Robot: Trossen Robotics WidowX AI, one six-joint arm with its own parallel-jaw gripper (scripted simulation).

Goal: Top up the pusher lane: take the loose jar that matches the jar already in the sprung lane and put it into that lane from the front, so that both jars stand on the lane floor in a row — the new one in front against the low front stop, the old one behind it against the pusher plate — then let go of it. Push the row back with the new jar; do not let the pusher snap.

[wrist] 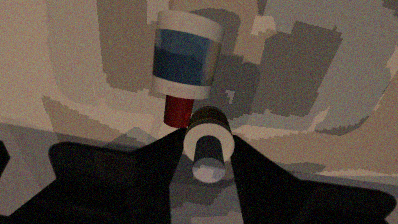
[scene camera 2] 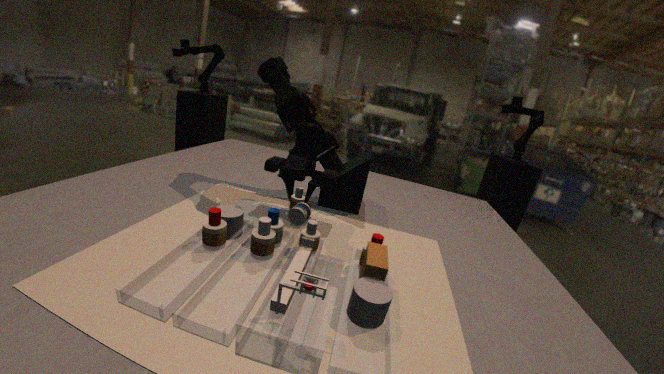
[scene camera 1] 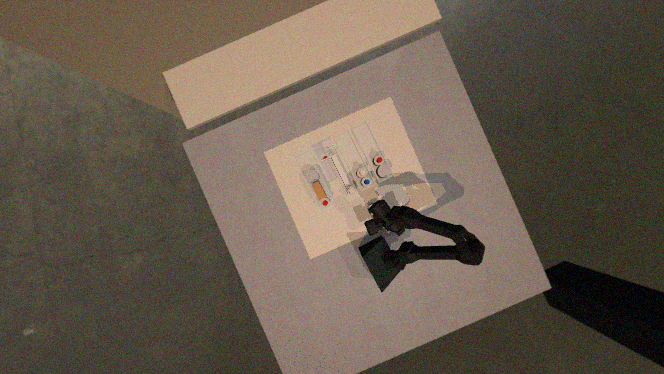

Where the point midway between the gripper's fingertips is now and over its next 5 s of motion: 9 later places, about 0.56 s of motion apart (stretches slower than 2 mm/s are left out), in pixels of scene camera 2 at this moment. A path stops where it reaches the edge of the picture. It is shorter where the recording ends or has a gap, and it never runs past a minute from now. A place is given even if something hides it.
The gripper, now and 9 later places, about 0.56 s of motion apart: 297, 202; 297, 192; 304, 170; 310, 176; 317, 201; 316, 219; 316, 221; 315, 222; 315, 224; 314, 226
